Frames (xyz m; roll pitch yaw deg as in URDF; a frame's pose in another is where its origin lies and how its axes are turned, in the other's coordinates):
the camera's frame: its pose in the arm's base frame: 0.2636 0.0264 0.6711 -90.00 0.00 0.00
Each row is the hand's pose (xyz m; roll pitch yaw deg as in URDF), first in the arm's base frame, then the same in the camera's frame.
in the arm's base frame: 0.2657 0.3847 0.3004 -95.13 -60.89 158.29
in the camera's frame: 0.0021 0.3707 0.3583 155.69 -10.37 -117.35
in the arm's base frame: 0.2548 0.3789 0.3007 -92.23 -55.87 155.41
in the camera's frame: -0.0088 0.3704 0.3525 157.02 -13.50 -121.65
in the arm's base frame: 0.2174 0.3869 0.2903 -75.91 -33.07 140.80
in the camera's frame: -0.0462 0.3808 0.3605 170.10 -31.98 -139.96
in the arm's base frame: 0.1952 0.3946 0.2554 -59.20 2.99 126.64
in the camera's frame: -0.0684 0.4157 0.3682 -145.19 -53.26 175.00
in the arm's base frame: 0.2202 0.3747 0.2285 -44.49 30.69 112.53
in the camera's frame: -0.0434 0.4426 0.3483 -83.59 -52.59 122.85
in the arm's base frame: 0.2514 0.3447 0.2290 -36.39 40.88 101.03
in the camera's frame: -0.0122 0.4421 0.3183 -52.98 -47.91 102.46
